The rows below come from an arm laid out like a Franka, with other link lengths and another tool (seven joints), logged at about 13 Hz.
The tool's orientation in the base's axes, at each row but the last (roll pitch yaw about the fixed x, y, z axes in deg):
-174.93 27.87 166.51
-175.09 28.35 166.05
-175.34 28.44 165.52
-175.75 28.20 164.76
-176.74 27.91 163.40
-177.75 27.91 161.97
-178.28 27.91 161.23
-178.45 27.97 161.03
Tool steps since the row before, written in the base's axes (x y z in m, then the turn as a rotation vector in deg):
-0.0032 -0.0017 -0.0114 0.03 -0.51 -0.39
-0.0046 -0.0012 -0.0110 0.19 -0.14 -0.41
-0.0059 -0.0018 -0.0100 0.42 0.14 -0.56
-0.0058 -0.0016 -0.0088 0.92 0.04 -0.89
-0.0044 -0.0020 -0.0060 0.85 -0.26 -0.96
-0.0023 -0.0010 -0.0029 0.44 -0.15 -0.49
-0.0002 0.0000 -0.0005 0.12 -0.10 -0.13
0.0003 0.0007 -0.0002 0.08 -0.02 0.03
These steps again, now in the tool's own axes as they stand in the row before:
0.0077 -0.0016 0.0090 0.05 -0.45 0.46
0.0089 -0.0016 0.0079 0.00 -0.05 0.47
0.0094 -0.0027 0.0065 -0.06 0.29 0.65
0.0087 -0.0027 0.0055 -0.35 0.37 1.17
0.0060 -0.0030 0.0038 -0.34 0.07 1.26
0.0030 -0.0016 0.0017 -0.18 0.02 0.65
0.0004 -0.0001 0.0004 -0.07 -0.05 0.18
0.0000 0.0008 0.0002 -0.09 0.01 0.01

